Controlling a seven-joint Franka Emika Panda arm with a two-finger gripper.
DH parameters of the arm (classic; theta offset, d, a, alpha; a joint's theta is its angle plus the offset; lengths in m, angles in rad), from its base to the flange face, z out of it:
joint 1: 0 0.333 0 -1.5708
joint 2: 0 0 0 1.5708
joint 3: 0 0.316 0.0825 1.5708
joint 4: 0 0 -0.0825 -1.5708
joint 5: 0 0.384 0 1.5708
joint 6: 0 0 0.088 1.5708
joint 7: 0 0.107 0 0
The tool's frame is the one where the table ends.
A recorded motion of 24 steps. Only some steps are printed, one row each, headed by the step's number.
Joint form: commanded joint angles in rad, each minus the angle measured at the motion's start. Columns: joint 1, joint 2, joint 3, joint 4, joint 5, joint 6, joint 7.
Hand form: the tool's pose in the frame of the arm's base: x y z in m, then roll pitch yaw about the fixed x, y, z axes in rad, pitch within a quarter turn. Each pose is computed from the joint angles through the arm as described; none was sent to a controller.
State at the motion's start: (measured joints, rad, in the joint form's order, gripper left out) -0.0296 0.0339 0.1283 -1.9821 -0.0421 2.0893 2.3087
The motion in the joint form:
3: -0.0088 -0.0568 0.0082 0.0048 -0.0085 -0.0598 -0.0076
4: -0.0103 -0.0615 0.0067 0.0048 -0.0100 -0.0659 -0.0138
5: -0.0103 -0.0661 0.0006 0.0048 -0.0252 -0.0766 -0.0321
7: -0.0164 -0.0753 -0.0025 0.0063 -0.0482 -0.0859 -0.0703
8: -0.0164 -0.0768 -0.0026 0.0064 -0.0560 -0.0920 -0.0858
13: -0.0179 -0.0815 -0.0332 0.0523 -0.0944 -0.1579 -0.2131
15: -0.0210 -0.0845 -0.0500 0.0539 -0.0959 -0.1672 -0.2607
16: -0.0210 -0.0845 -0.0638 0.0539 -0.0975 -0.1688 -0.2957
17: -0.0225 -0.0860 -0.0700 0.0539 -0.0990 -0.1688 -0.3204
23: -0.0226 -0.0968 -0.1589 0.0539 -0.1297 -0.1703 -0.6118
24: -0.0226 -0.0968 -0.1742 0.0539 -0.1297 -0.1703 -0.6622
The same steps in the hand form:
3: 0.5556 0.0522 0.4835 -3.0528 0.0123 -2.1817
4: 0.5545 0.0504 0.4855 -3.0525 0.0092 -2.1782
5: 0.5531 0.0460 0.4871 -3.0478 -0.0078 -2.1611
7: 0.5515 0.0394 0.4921 -3.0335 -0.0289 -2.1250
8: 0.5507 0.0388 0.4924 -3.0332 -0.0394 -2.1075
13: 0.5514 0.0176 0.5114 -3.0343 -0.0932 -2.0079
15: 0.5503 0.0063 0.5131 -3.0425 -0.1013 -1.9807
16: 0.5502 -0.0016 0.5129 -3.0471 -0.1061 -1.9590
17: 0.5499 -0.0060 0.5138 -3.0479 -0.1090 -1.9417
23: 0.5449 -0.0576 0.5199 -3.0718 -0.1549 -1.7307
24: 0.5440 -0.0661 0.5198 -3.0798 -0.1572 -1.6951

